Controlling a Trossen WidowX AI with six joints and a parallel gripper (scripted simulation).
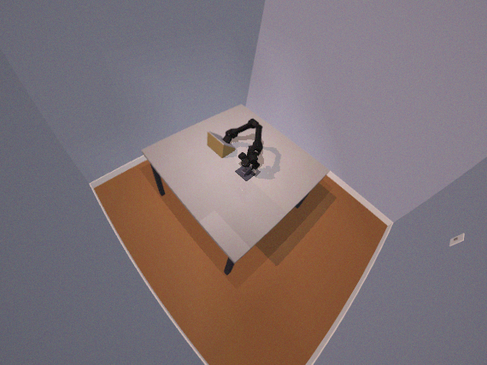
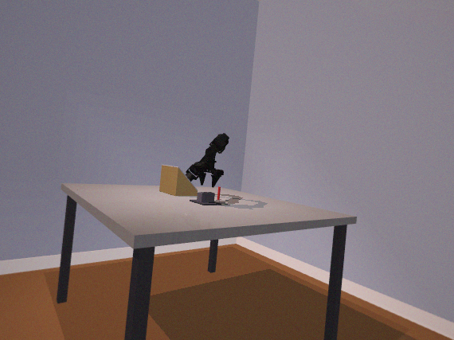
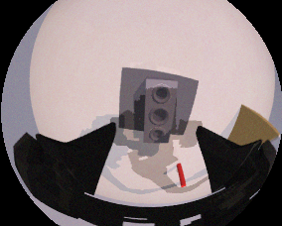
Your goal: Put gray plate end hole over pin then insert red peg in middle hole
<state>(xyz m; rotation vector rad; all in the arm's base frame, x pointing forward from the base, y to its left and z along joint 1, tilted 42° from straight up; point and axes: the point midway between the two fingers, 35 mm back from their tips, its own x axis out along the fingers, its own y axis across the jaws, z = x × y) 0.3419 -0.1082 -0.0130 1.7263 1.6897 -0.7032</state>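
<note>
Right now my gripper tip is 50 mm above the gray plate. The rest, counted from my gripper tip: dark base (90 mm below, 20 mm to the left, 10 mm behind); then red peg (180 mm to the left, 100 mm behind, 50 mm below).
</note>
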